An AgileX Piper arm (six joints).
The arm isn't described. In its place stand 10 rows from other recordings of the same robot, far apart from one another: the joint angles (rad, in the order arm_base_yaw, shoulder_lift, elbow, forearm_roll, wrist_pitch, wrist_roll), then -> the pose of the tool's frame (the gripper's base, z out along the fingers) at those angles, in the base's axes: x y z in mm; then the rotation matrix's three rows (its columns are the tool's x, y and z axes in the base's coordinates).
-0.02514, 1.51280, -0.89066, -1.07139, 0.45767, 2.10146 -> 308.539 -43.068 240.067; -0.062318 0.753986 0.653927; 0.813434 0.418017 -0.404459; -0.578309 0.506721 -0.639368
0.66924, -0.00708, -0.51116, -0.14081, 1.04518, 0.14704 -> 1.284 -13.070 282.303; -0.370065 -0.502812 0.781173; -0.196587 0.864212 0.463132; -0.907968 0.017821 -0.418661
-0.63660, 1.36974, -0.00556, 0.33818, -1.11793, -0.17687 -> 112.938 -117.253 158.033; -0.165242 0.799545 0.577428; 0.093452 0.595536 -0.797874; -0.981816 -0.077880 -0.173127
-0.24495, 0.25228, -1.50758, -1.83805, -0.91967, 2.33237 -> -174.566 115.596 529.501; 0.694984 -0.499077 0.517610; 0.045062 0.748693 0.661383; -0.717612 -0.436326 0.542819
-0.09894, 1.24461, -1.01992, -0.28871, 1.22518, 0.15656 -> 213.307 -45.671 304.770; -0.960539 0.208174 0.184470; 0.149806 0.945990 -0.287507; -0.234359 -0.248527 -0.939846
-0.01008, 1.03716, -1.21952, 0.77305, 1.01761, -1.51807 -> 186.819 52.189 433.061; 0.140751 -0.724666 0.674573; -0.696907 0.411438 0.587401; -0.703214 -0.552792 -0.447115
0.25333, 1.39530, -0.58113, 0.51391, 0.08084, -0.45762 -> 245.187 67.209 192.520; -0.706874 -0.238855 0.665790; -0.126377 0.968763 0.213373; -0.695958 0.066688 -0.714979
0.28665, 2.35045, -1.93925, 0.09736, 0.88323, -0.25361 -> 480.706 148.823 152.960; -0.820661 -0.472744 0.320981; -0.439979 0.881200 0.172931; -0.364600 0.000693 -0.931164
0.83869, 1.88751, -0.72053, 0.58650, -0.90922, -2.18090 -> 257.740 227.336 147.468; 0.415556 -0.082645 0.905805; -0.850278 -0.388961 0.354594; 0.323017 -0.917540 -0.231906
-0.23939, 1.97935, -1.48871, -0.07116, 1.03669, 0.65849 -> 386.123 -99.973 198.555; -0.640078 0.759969 0.112903; 0.755048 0.649386 -0.090550; -0.142133 0.027288 -0.989471
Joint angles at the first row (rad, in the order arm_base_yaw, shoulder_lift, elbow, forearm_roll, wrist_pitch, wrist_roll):
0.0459, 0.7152, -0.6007, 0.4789, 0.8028, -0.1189
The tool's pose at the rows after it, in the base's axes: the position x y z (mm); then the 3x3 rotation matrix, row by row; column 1 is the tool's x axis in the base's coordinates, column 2 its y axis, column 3 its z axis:
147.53 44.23 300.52; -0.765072 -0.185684 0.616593; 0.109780 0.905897 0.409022; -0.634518 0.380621 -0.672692
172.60 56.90 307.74; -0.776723 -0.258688 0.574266; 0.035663 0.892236 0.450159; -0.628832 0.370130 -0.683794
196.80 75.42 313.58; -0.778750 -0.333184 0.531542; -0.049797 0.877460 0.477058; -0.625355 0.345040 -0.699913
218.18 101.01 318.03; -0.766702 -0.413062 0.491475; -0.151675 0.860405 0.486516; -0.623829 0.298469 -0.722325
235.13 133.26 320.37; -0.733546 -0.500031 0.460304; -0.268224 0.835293 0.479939; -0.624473 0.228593 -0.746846
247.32 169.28 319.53; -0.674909 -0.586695 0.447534; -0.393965 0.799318 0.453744; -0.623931 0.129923 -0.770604
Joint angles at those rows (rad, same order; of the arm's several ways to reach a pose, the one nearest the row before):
0.0765, 0.8389, -0.6755, 0.5258, 0.8019, -0.2024
0.1317, 0.9604, -0.7596, 0.5476, 0.7928, -0.2560
0.2124, 1.0781, -0.8526, 0.5278, 0.7802, -0.2690
0.3161, 1.1914, -0.9537, 0.4622, 0.7674, -0.2451
0.4341, 1.3007, -1.0579, 0.3603, 0.7558, -0.2004
0.5546, 1.4068, -1.1595, 0.2229, 0.7462, -0.1441

